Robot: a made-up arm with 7 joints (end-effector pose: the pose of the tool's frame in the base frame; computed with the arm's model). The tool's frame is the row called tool. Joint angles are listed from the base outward.
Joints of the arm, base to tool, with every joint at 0 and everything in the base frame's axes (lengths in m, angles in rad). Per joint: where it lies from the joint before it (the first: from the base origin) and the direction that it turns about. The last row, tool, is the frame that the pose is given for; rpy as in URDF.
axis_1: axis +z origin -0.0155 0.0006 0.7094
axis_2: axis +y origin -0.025 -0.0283 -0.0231
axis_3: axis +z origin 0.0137 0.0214 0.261
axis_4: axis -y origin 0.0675 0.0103 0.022
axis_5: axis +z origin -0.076 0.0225 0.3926
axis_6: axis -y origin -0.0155 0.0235 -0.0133
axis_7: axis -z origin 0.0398 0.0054 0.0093
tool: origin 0.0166 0.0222 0.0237 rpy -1.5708 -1.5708 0
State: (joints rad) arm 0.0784 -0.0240 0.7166 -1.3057 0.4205 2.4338 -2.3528
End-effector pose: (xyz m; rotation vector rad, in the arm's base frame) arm 0.2040 0.2913 1.1948 1.5839 -2.4542 0.7429
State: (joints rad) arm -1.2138 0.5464 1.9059 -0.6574 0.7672 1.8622 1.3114
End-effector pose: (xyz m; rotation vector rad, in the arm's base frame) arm 0.2780 -0.2013 1.3232 -0.0844 0.5830 -1.6096
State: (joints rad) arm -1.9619 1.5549 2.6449 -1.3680 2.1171 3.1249 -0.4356
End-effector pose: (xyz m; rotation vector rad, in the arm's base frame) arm 0.0317 -0.4656 0.9983 1.4689 1.5885 -1.6242
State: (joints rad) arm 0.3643 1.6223 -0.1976 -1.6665 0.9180 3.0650 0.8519
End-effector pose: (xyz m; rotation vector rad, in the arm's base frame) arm 0.3529 0.0260 0.2321 2.3446 0.3695 2.0211
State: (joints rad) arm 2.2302 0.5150 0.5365 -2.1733 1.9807 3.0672 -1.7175
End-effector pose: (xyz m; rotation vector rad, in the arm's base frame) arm -0.4019 0.1876 0.6493 0.7285 -0.8739 0.4120
